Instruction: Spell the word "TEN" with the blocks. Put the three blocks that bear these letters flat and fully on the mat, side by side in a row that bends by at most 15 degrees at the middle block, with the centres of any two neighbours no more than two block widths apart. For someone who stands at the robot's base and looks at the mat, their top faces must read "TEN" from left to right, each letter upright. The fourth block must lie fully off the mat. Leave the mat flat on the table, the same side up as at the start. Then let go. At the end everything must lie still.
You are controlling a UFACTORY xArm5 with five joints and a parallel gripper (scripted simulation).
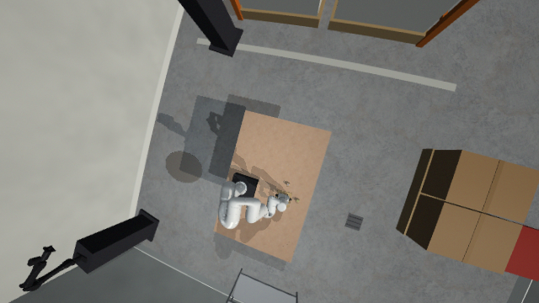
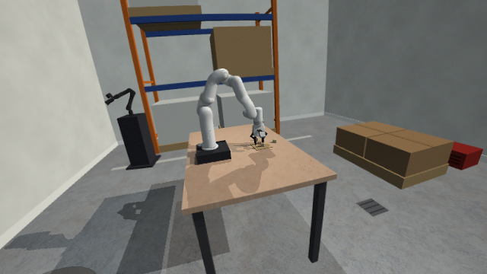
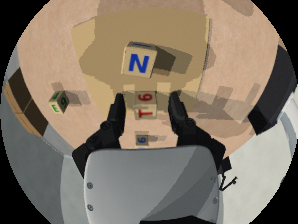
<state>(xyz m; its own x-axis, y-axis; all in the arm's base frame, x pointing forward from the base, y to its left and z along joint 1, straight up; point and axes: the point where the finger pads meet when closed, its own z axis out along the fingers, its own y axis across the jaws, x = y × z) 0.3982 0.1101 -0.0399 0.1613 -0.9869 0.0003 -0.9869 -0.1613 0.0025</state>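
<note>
My hand is 10 mm short of the tan mat, 40 mm to the left of it and 20 mm above it.
</note>
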